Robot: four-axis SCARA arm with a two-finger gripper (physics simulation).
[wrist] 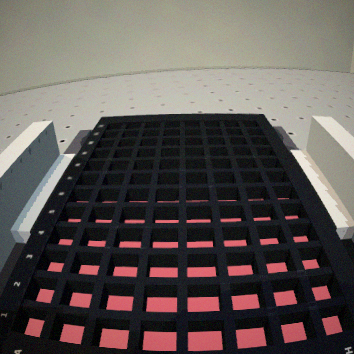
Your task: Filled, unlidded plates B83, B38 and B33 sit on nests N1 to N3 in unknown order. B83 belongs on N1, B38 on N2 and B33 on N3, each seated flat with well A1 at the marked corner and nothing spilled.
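Places are measured from the arm's base along level axes (x ahead, y left, z up), in centimetres.
Where they show: gripper, fingertip midpoint: point(181, 138).
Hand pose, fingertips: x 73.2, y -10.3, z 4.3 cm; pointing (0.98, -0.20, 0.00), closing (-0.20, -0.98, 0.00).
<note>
Each offset is from my fingertips to the top centre of the thing. "*": to the spot under its first point. Level surfaces: height alone.
A black multi-well plate @[dx -2.4, dy +0.5, dz -0.4 cm] point(182, 189) with pink-red liquid in its wells fills the middle and bottom of the wrist view. Its label does not show, so I cannot tell which plate it is. The letter A and number 1 are at the near left corner, H at the near right. My gripper point(181, 138) is shut on this plate, with one pale finger pad against each long side. Parts of a dark grey nest @[* dx +4.8, dy +4.8, dz -1.8 cm] point(78, 142) show beyond the plate's sides at the far end. The nest's marked corner is hidden. The liquid shows in the nearer wells; the farther wells look dark from this angle.
A light grey table top @[dz -2.9 cm] point(200, 95) with rows of small holes stretches behind the plate. A plain grey-green wall point(175, 35) rises beyond it.
</note>
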